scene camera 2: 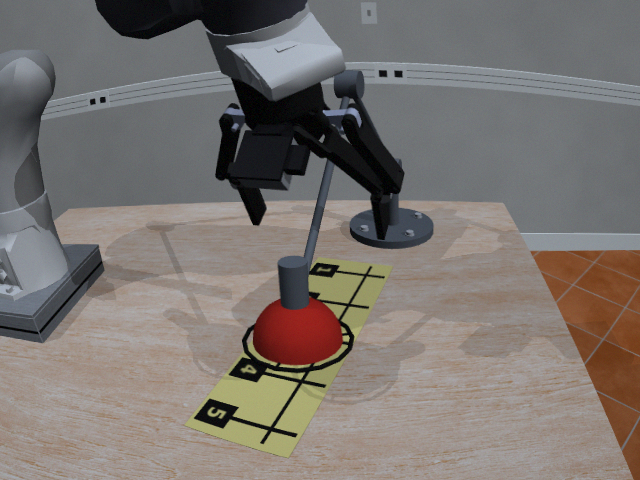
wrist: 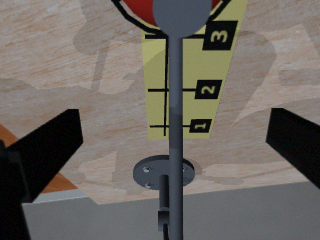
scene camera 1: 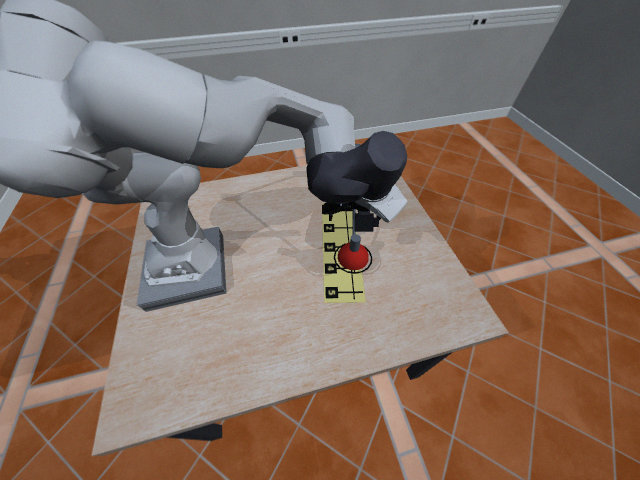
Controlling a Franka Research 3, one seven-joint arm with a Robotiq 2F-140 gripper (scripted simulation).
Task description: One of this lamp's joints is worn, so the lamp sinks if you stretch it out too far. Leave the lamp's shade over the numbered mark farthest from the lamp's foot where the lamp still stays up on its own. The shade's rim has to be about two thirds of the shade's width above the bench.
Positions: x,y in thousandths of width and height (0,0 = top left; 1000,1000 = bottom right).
Scene:
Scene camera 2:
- my gripper: 499,464
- lamp arm with red shade: 463,686
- round grey lamp foot: 637,476
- yellow numbered strip: 396,847

